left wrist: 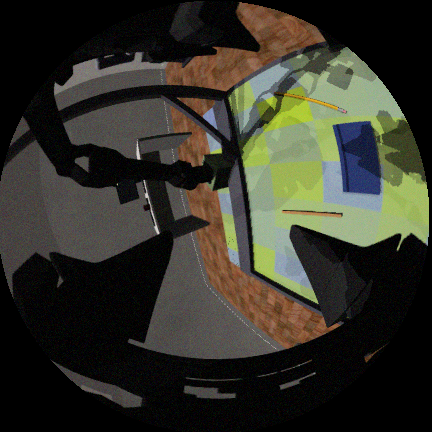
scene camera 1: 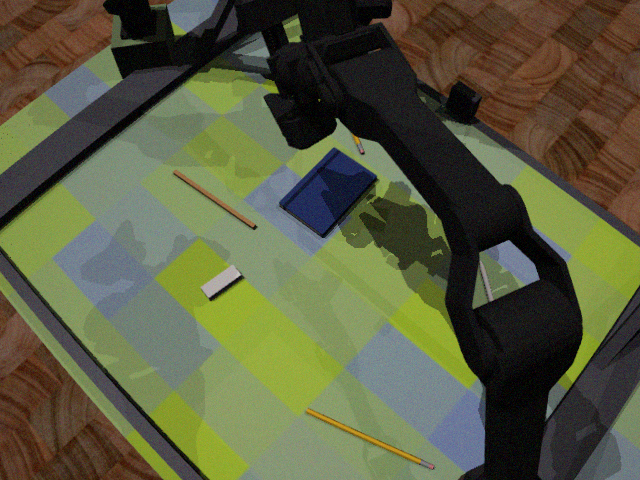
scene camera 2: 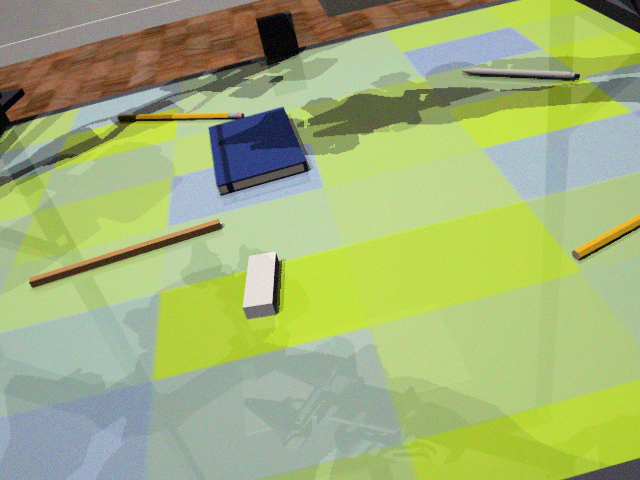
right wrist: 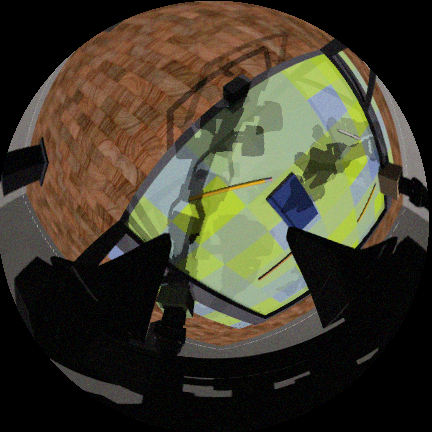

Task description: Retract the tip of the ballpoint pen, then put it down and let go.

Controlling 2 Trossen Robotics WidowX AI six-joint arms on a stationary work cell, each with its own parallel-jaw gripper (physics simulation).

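Pixels of known places: left gripper, fingertip midpoint: (left wrist: 233,233) (scene camera 1: 253,63); right gripper, fingertip midpoint: (left wrist: 233,49) (right wrist: 230,236); left arm's base, link origin: (right wrist: 400,183); right arm's base, link origin: (left wrist: 207,172) (scene camera 1: 138,25) (right wrist: 174,310).
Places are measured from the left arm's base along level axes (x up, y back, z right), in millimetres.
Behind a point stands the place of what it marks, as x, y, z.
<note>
The ballpoint pen (scene camera 1: 485,281) @(-97, -187, 305) (scene camera 2: 519,73) @(-99, -165, 284) (right wrist: 349,134) @(-99, -168, 290) is slim and light grey. It lies flat on the mat, pointed end toward the left in scene camera 2, dark end toward the right. Its tip is too small to judge as out or in. In scene camera 1 an arm hides part of it. My left gripper (scene camera 1: 253,54) @(184, -553, 222) (left wrist: 233,233) @(184, -553, 222) is open and empty, above the table and well away from the pen. My right gripper (right wrist: 230,236) @(105, -564, 444) is open and empty, high and far from the pen; it is mostly outside scene camera 1.
A blue notebook (scene camera 1: 328,191) @(-92, -468, 271) (scene camera 2: 261,149) @(-92, -465, 254) lies mid-table, with a yellow pencil (scene camera 2: 180,116) @(-99, -552, 414) (right wrist: 232,188) @(-97, -554, 417) behind it. A brown stick (scene camera 1: 214,199) @(-97, -601, 144) (scene camera 2: 126,253) @(-99, -604, 142), a white eraser (scene camera 1: 222,282) @(-92, -488, 47) (scene camera 2: 261,284) @(-92, -491, 40) and another yellow pencil (scene camera 1: 369,439) @(-97, -178, 9) (scene camera 2: 607,237) @(-98, -242, -9) lie elsewhere. A dark frame (scene camera 1: 93,147) @(-96, -841, 81) edges the table.
</note>
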